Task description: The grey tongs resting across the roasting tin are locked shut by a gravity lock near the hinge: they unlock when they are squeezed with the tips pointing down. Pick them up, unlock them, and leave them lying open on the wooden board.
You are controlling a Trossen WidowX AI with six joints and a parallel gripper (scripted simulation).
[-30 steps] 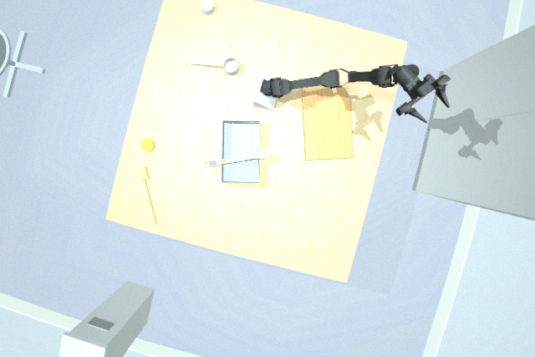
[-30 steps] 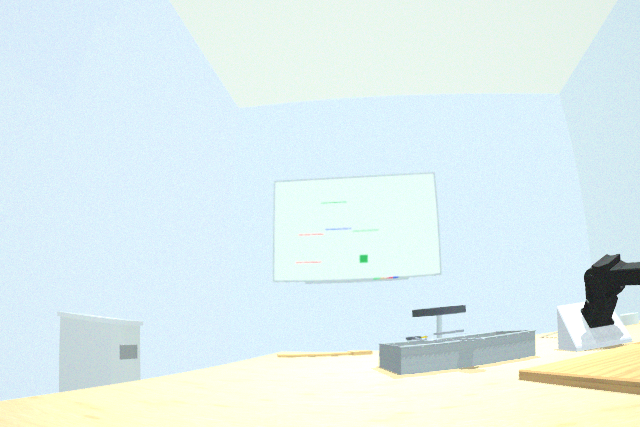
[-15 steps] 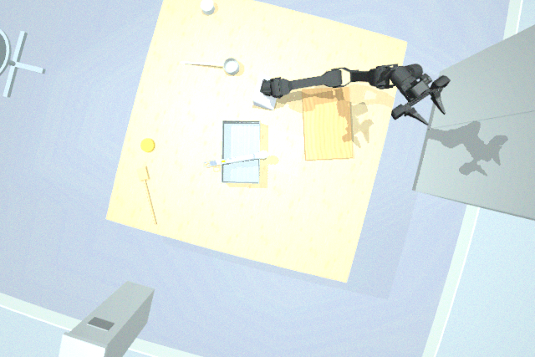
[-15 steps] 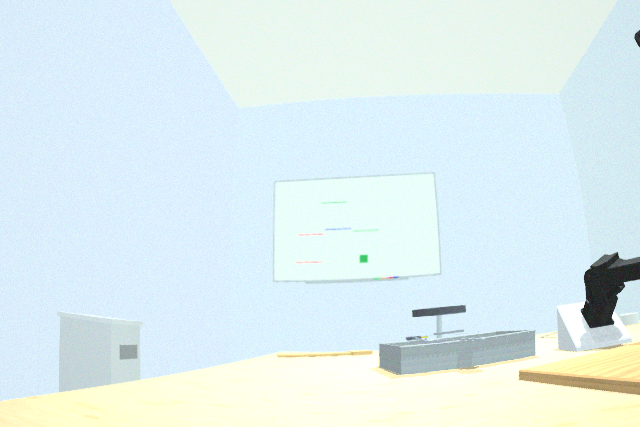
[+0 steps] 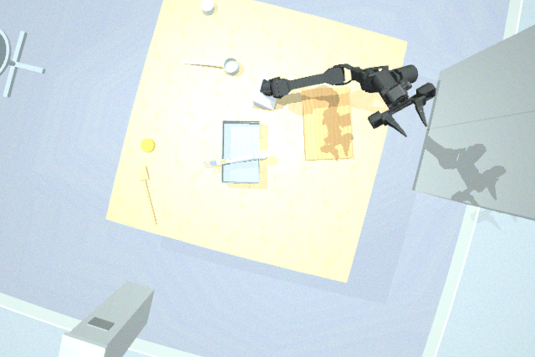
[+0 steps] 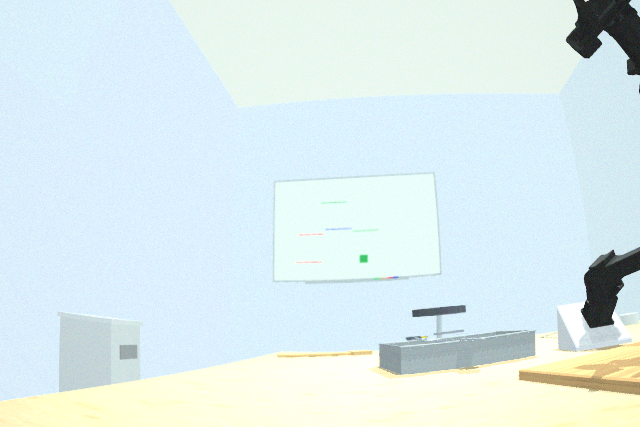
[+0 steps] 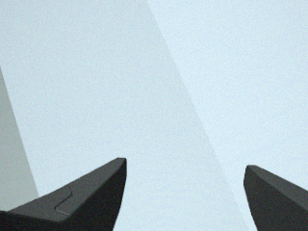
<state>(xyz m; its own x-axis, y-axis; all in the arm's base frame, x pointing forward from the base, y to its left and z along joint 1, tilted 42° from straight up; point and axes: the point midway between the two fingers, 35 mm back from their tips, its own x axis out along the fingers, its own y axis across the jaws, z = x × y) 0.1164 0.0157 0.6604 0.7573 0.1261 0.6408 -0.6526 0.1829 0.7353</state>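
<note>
Now: the yellow lock piece 57 cm to the right of my gripper tip, 49 cm below it and 25 cm ahead of it. Also, from my gripper tip: wooden board: 55 cm below, 13 cm to the right, 7 cm behind; roasting tin: 53 cm below, 51 cm to the right, 19 cm ahead.
</note>
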